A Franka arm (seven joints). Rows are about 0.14 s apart.
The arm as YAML. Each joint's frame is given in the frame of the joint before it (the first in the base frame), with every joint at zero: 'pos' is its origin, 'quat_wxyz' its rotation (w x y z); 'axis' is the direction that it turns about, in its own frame. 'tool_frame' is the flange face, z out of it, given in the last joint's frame.
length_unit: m
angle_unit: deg
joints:
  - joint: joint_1
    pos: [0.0, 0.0, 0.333]
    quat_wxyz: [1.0, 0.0, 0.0, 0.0]
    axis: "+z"
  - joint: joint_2
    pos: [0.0, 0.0, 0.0]
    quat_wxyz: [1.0, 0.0, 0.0, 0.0]
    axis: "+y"
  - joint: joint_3
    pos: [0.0, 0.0, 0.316]
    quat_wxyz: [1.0, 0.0, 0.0, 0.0]
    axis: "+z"
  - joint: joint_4
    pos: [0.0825, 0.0, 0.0]
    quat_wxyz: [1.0, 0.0, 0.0, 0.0]
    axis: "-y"
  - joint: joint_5
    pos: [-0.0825, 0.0, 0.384]
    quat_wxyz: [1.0, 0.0, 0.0, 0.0]
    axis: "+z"
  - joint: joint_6
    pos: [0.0, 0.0, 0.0]
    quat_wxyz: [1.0, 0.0, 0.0, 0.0]
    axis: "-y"
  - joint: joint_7
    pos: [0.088, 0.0, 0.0]
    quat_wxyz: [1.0, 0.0, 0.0, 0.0]
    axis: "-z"
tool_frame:
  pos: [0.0, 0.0, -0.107]
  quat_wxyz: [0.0, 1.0, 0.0, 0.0]
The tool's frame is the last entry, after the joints.
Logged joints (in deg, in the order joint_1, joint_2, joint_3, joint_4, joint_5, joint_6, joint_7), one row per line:
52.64, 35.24, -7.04, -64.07, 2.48, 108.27, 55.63
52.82, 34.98, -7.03, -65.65, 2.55, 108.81, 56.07
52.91, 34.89, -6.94, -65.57, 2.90, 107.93, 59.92
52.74, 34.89, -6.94, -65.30, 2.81, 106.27, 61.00
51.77, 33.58, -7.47, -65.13, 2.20, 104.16, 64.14
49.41, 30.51, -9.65, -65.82, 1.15, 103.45, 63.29
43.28, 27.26, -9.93, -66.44, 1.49, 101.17, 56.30
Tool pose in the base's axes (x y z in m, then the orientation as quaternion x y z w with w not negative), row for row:
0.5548, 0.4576, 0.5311, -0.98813, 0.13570, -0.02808, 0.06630
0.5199, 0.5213, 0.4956, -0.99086, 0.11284, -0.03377, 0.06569
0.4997, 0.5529, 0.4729, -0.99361, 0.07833, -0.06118, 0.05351
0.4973, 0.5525, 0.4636, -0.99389, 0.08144, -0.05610, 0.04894
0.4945, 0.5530, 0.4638, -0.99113, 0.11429, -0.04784, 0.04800
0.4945, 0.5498, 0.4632, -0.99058, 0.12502, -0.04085, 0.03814
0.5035, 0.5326, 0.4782, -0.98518, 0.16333, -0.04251, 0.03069
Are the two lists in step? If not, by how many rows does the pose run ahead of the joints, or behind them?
The pose runs 2 rows behind the joints: the pose in row i belongs to the joints in row i - 2.
